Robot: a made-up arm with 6 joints.
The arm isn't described. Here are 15 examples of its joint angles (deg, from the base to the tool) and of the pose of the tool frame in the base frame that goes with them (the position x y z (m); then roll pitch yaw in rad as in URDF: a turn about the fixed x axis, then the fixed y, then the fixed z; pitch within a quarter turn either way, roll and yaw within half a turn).
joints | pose
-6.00 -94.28 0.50 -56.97 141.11 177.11 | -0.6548 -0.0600 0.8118 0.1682 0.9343 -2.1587
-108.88 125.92 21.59 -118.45 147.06 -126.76 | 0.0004 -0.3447 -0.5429 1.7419 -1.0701 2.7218
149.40 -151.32 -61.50 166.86 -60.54 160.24 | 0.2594 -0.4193 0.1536 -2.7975 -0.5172 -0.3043
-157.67 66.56 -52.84 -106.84 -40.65 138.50 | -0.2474 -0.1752 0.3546 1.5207 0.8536 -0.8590
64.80 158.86 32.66 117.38 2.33 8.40 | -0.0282 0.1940 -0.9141 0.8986 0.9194 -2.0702
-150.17 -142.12 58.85 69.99 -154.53 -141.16 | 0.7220 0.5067 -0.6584 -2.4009 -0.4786 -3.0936
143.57 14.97 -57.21 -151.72 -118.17 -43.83 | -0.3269 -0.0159 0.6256 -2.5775 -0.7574 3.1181
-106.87 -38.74 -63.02 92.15 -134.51 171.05 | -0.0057 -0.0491 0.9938 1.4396 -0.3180 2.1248
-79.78 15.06 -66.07 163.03 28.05 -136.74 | 0.2838 -0.3075 0.6520 2.2528 1.2266 1.3303
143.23 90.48 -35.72 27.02 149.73 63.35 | -0.3505 0.5233 -0.1126 -0.8036 -0.4464 2.7565
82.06 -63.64 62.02 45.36 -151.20 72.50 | 0.0054 -1.1566 1.0222 -0.7604 0.5406 1.0209
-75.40 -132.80 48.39 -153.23 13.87 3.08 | -0.0714 1.1063 -0.0904 -0.5306 -0.1951 1.9359
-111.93 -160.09 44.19 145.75 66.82 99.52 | 0.4314 0.5515 -0.7204 -1.0868 -0.5595 0.5314
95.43 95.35 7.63 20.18 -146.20 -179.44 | 0.1345 0.9162 -0.2102 0.0136 -0.9434 -1.1430
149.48 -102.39 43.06 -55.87 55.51 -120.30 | 1.0001 -0.4365 0.6296 -0.2901 0.0598 0.2199
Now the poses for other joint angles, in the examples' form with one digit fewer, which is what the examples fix.
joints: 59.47 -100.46 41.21 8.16 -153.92 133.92
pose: -0.409 -1.152 0.496 -2.223 0.217 0.974
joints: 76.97 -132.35 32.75 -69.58 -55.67 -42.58
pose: -0.149 -1.010 0.160 -0.803 -0.437 -2.822
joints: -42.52 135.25 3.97 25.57 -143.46 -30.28
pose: 0.087 -0.367 -0.652 1.992 -1.280 -1.856
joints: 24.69 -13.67 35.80 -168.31 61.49 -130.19
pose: 0.059 0.280 1.486 -1.004 0.198 0.248
